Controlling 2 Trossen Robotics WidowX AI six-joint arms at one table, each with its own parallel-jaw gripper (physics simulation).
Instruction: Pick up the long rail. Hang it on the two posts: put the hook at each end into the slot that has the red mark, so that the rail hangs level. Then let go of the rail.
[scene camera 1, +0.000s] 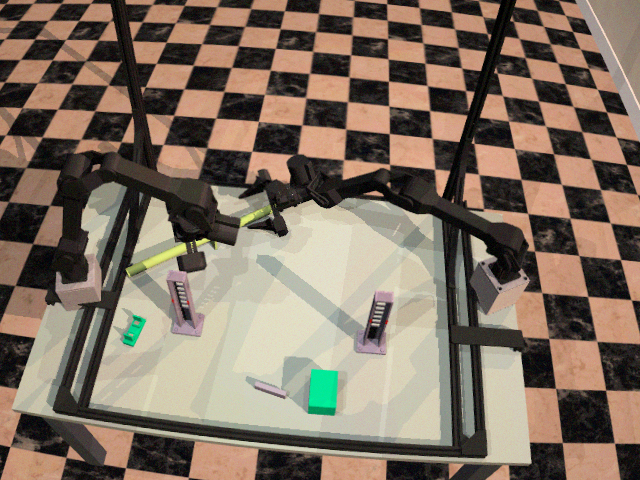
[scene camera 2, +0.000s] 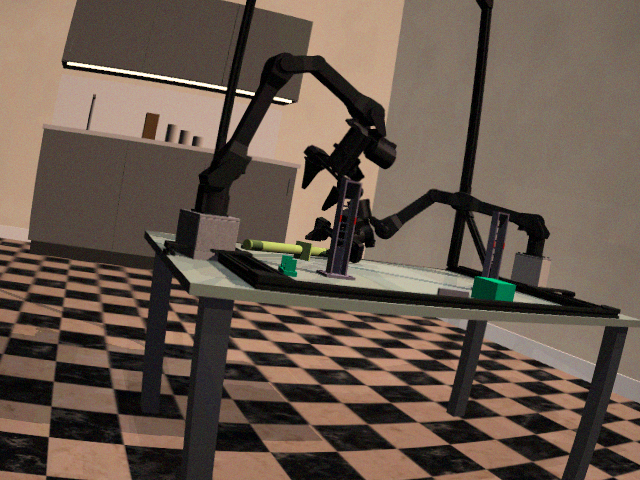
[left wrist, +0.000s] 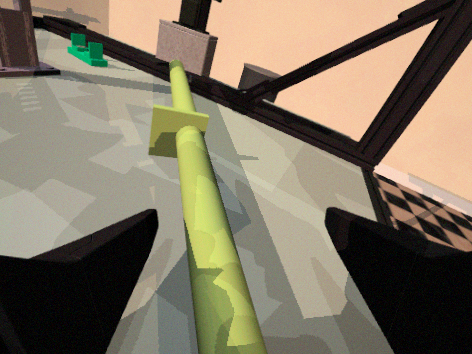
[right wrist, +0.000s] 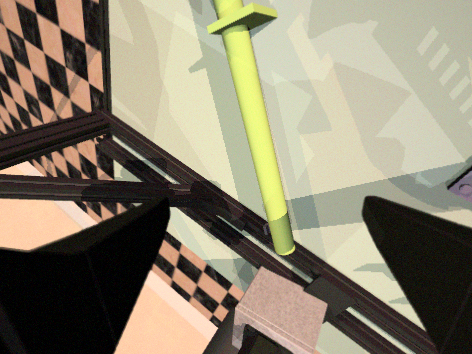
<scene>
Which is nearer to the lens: the small green clip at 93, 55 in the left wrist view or the yellow-green rail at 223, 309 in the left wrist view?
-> The yellow-green rail.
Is my right gripper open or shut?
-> Open.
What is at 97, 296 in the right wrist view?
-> My right gripper.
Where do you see my left gripper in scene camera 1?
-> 243, 212
</scene>
